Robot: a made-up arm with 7 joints.
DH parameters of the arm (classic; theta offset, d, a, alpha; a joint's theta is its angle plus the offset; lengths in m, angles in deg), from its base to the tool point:
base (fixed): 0 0.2 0 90
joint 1: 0 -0.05 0.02 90
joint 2: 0 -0.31 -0.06 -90
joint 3: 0 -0.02 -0.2 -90
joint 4: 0 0.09 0.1 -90
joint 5: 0 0.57 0.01 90
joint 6: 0 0.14 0.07 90
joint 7: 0 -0.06 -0.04 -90
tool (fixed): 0 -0.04 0 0
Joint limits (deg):
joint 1: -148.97..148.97
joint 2: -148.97..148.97
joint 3: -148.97..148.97
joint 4: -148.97..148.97
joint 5: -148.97..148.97
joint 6: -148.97..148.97
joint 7: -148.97..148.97
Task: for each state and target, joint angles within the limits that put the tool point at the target. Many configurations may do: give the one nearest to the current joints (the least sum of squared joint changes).
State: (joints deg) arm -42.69 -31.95 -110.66 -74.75 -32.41 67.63 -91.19
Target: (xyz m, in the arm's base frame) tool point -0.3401 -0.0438 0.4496
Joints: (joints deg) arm -37.78 -70.92 -148.97 -60.01 -50.42 64.37 -97.95
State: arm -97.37 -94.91 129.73 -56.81 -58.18 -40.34 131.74
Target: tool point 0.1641 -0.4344 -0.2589
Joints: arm -131.52 -118.04 128.47 -78.03 -46.45 -23.64 133.24
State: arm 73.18 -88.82 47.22 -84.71 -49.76 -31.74 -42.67
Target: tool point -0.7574 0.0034 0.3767
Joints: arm 73.76 -90.68 60.07 -83.27 -50.07 -33.98 -42.98
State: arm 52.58 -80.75 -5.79 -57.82 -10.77 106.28 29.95
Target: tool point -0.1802 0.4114 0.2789
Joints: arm 51.07 -79.05 -38.06 -77.35 -17.14 109.33 29.32
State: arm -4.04 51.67 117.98 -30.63 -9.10 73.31 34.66
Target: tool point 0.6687 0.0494 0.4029
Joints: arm 5.73 100.80 130.17 -5.77 -15.54 77.19 34.56
